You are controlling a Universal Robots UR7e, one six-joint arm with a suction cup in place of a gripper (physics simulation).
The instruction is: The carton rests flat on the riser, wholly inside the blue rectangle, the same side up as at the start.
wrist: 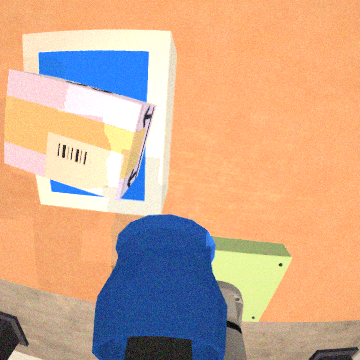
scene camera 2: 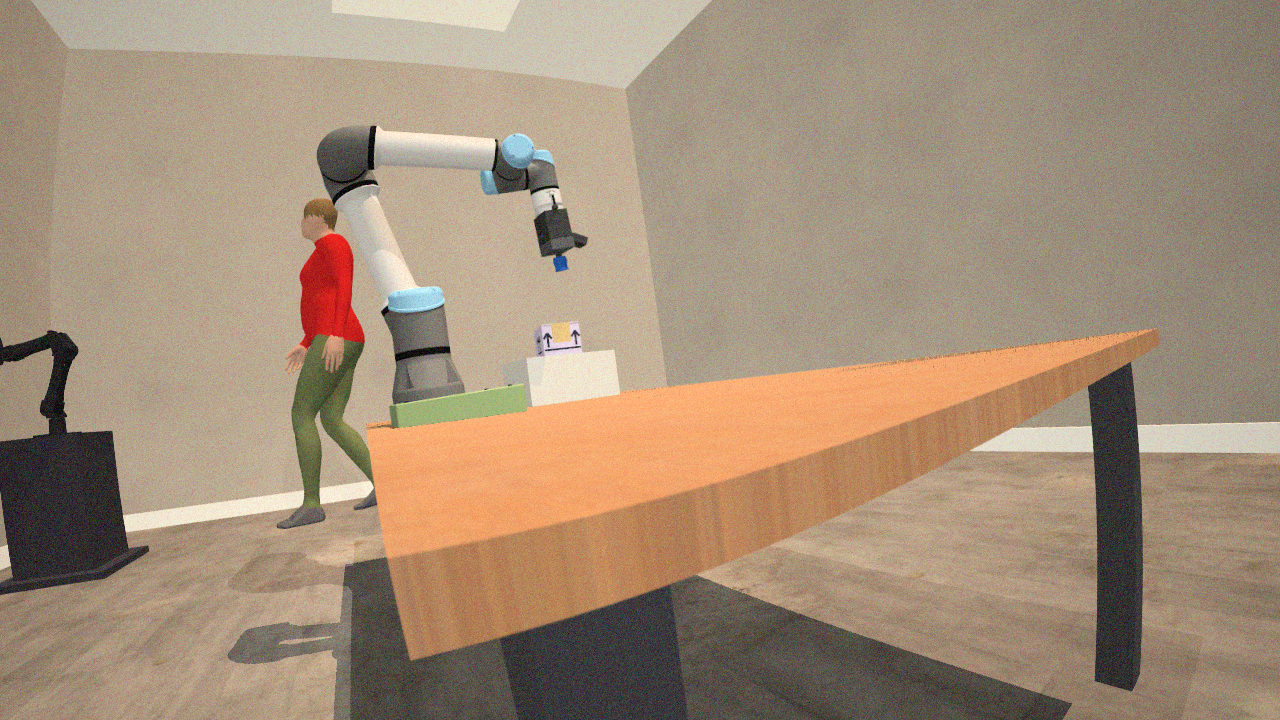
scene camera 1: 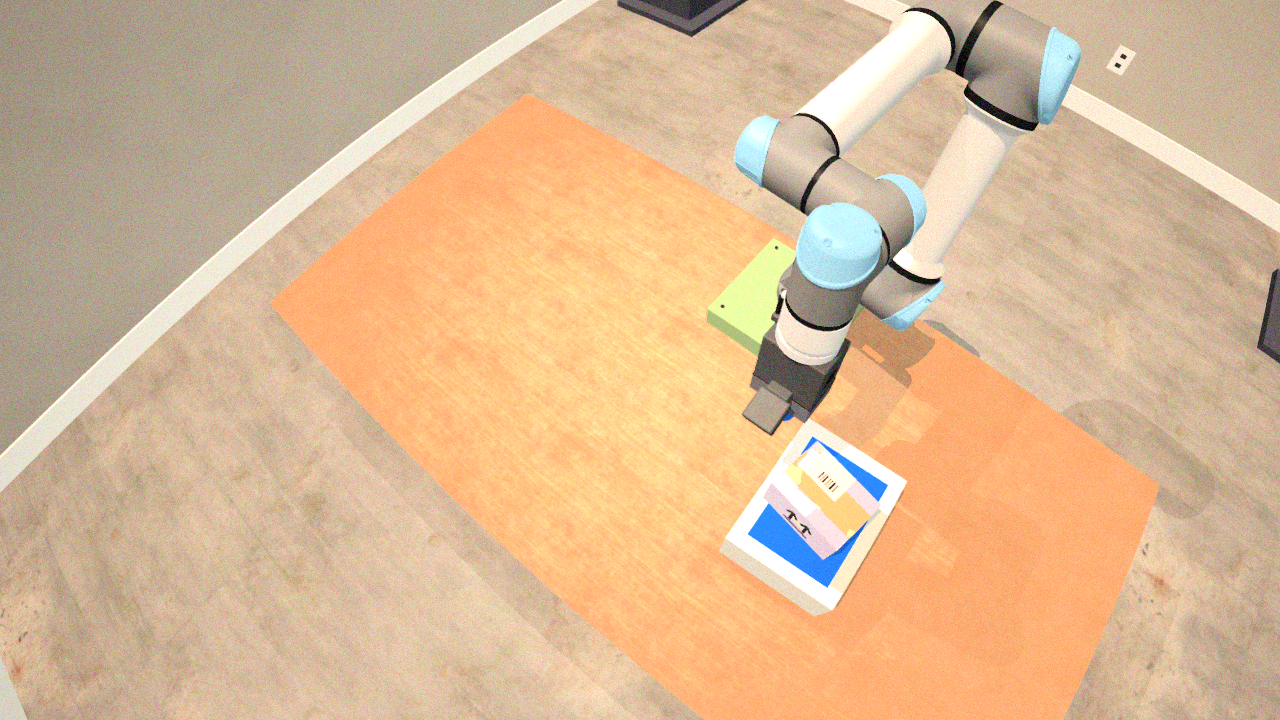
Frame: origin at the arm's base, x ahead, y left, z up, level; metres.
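Where they show: hand, tool point: [wrist: 164, 253] [scene camera 2: 562, 270]; arm's base, link origin: [scene camera 2: 429, 399].
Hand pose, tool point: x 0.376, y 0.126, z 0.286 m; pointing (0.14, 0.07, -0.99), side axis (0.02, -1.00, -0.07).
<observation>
Each offset is from my tool point to the top centre of the thing. Level surfaces: height alone.
The carton {0.008 m ahead, 0.117 m left, 0.128 m down} [scene camera 1: 819, 510] [scene camera 2: 560, 338] [wrist: 75, 125], pale lilac with an orange band and a barcode label on top, sits flat on the white riser {0.004 m ahead, 0.126 m left, 0.212 m down} [scene camera 1: 774, 568] [scene camera 2: 574, 380] [wrist: 100, 41]. Its side arrows point up. It is turned askew over the blue rectangle {0.004 m ahead, 0.126 m left, 0.212 m down} [scene camera 1: 787, 542] [wrist: 95, 65]. In the wrist view, its upper right corner appears to reach past the blue edge onto the white rim; its left end hides the left blue edge. My gripper [scene camera 1: 787, 415] [scene camera 2: 561, 264] [wrist: 165, 235], a blue suction cup, is off and empty. It hangs well above the carton, apart from it, towards the arm's base.
The green base plate [scene camera 1: 747, 300] [scene camera 2: 460, 407] [wrist: 250, 280] lies on the orange table {0.332 m down} [scene camera 1: 501, 313] [scene camera 2: 716, 447] [wrist: 265, 125] beside the riser. A person in red [scene camera 2: 326, 286] stands behind the table. A black arm [scene camera 2: 58, 376] on a dark pedestal stands at the far left of scene camera 2.
</observation>
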